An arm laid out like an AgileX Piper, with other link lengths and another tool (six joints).
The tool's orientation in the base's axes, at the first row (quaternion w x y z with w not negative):
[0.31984, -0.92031, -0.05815, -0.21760]
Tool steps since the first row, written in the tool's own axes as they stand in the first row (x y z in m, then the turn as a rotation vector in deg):
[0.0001, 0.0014, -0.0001, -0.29, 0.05, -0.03]
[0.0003, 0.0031, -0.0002, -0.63, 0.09, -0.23]
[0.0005, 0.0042, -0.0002, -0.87, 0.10, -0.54]
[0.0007, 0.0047, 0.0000, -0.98, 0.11, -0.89]
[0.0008, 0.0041, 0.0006, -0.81, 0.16, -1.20]
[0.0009, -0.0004, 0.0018, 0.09, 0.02, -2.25]
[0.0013, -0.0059, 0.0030, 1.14, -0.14, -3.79]
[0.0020, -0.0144, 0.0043, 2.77, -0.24, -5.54]
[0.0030, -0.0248, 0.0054, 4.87, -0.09, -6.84]
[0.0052, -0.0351, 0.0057, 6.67, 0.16, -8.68]
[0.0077, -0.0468, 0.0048, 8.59, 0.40, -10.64]
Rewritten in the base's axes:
[0.0004, -0.0012, -0.0007, -0.26, -0.05, -0.13]
[0.0010, -0.0026, -0.0015, -0.63, -0.19, -0.17]
[0.0014, -0.0035, -0.0020, -0.95, -0.38, -0.06]
[0.0018, -0.0037, -0.0023, -1.18, -0.60, 0.13]
[0.0019, -0.0029, -0.0024, -1.12, -0.84, 0.40]
[0.0014, 0.0014, -0.0006, -0.73, -1.40, 1.60]
[0.0008, 0.0065, 0.0018, -0.39, -2.25, 3.23]
[-0.0002, 0.0139, 0.0060, 0.42, -3.30, 5.23]
[-0.0014, 0.0228, 0.0115, 1.87, -4.29, 6.98]
[-0.0019, 0.0310, 0.0181, 2.88, -5.67, 8.91]
[-0.0029, 0.0396, 0.0264, 3.95, -7.12, 10.99]

